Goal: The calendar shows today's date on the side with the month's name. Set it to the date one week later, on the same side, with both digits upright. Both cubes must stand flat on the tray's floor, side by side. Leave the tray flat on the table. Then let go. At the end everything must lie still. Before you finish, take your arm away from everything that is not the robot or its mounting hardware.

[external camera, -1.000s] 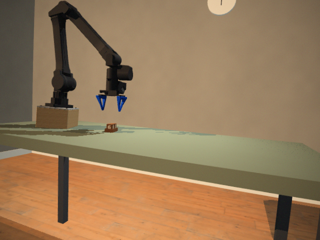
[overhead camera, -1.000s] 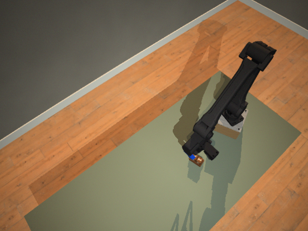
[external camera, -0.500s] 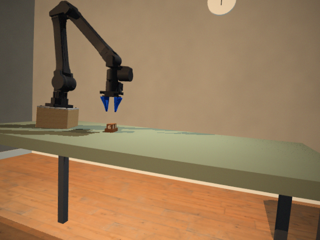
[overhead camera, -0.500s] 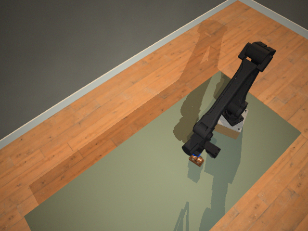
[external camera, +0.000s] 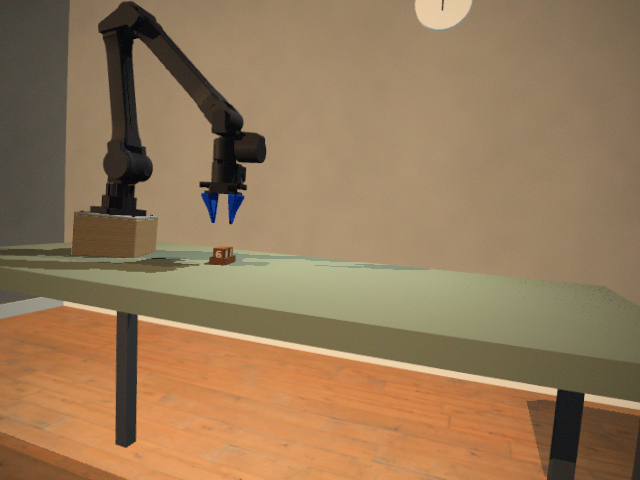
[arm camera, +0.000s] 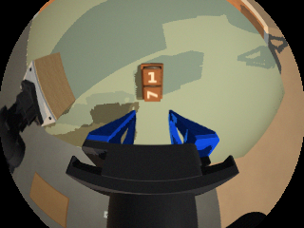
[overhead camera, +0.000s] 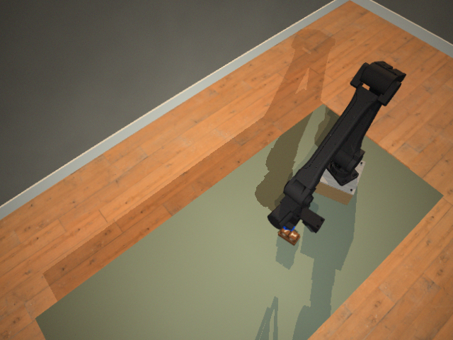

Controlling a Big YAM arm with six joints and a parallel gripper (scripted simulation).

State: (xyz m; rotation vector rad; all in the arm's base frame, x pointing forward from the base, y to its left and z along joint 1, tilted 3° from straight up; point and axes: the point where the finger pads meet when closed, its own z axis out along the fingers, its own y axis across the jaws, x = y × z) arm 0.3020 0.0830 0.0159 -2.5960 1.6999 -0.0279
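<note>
My hand is 8 cm above the brown digit cube. Round my hand: brown tray 10 cm below, 1 cm to the left, 1 cm behind.
</note>
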